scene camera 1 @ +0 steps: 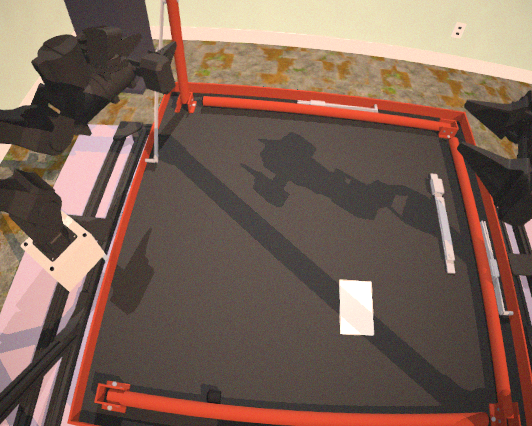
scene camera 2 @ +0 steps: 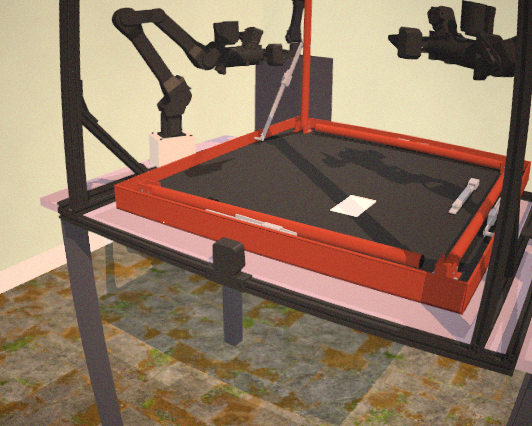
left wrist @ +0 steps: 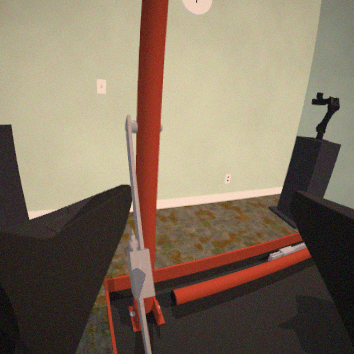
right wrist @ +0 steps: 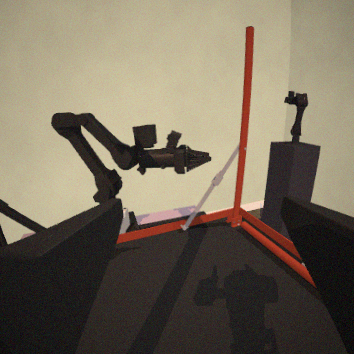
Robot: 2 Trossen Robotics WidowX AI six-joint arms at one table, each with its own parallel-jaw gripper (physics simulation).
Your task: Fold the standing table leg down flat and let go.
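Frame: origin at the left arm's base, x ahead, y left, z up, level; metres.
Where they show: left gripper, fingertip midpoint: (scene camera 1: 157,39) (scene camera 2: 286,52) (left wrist: 212,196) (right wrist: 209,155); right gripper, fingertip midpoint: (scene camera 1: 462,122) (right wrist: 202,205); left arm's base at its link origin: (scene camera 1: 55,240) (scene camera 2: 171,134).
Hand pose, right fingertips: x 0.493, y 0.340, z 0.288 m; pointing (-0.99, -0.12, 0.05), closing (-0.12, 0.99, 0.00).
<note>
Each offset is from my right fingertips to the top centre of the thing. "*": to the spot under its first point.
The red standing table leg (scene camera 1: 179,50) (scene camera 2: 307,65) (left wrist: 150,100) (right wrist: 246,100) is upright at the far left corner of the red-rimmed table (scene camera 1: 250,91) (scene camera 2: 175,217). Its thin grey brace @[* 0.520 m back, 0.021 m right, 0.247 m down] (scene camera 2: 274,107) (left wrist: 141,272) (right wrist: 216,180) slants from the leg to the side rim. My left gripper (scene camera 1: 170,65) (left wrist: 212,196) (right wrist: 209,155) is open and empty, pointing toward the leg with a gap; in the left wrist view the leg and brace appear near the left finger. My right gripper (scene camera 1: 462,125) (scene camera 2: 392,37) (right wrist: 202,205) is open and empty, raised at the right, far from the leg.
Other red legs @[* 0.258 m back, 0.257 m left, 0.320 m down] (scene camera 1: 325,114) @[* 0.178 m ahead, 0.113 m left, 0.321 m down] (scene camera 1: 480,250) @[* 0.015 m ahead, 0.317 m right, 0.357 m down] (scene camera 1: 300,410) lie folded along the table's sides. A white card @[* 0.010 m ahead, 0.115 m right, 0.351 m down] (scene camera 1: 356,307) (scene camera 2: 352,205) and a grey bar @[0.087 m ahead, 0.152 m left, 0.327 m down] (scene camera 1: 444,225) (scene camera 2: 465,195) lie on the dark underside. Black frame posts (scene camera 2: 71,100) rise around the table.
</note>
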